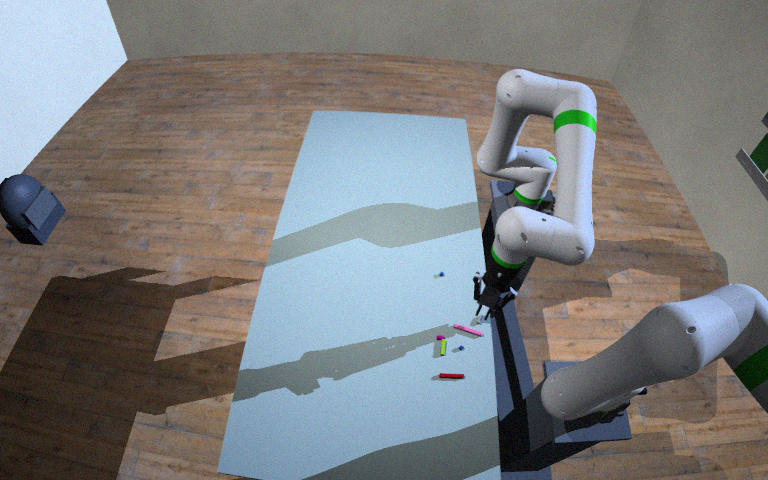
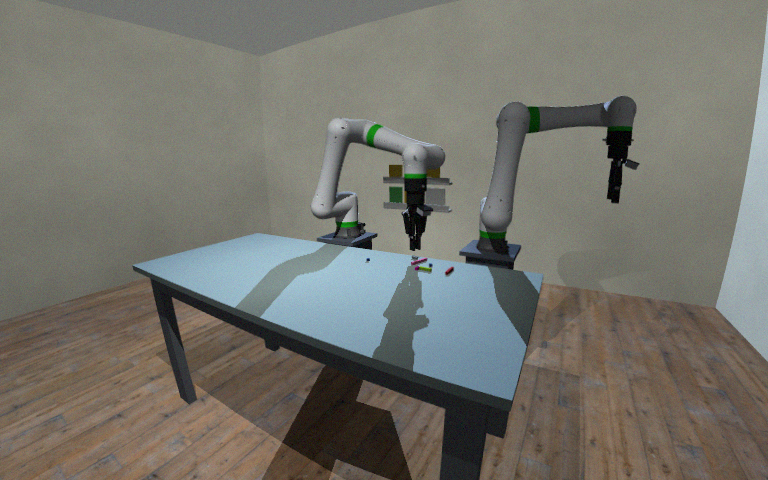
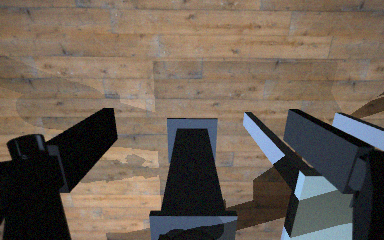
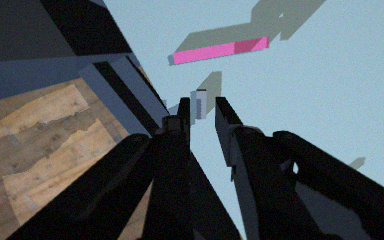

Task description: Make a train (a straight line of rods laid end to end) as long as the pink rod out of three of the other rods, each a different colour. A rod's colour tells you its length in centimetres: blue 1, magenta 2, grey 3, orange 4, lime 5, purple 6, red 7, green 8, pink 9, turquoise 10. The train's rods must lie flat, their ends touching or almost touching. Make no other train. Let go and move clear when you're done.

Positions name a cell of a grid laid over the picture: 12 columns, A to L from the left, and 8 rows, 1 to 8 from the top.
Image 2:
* left gripper: J4
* right gripper: G5
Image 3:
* left gripper: G5
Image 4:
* right gripper: G4
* pink rod: I2
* dark beam: D3
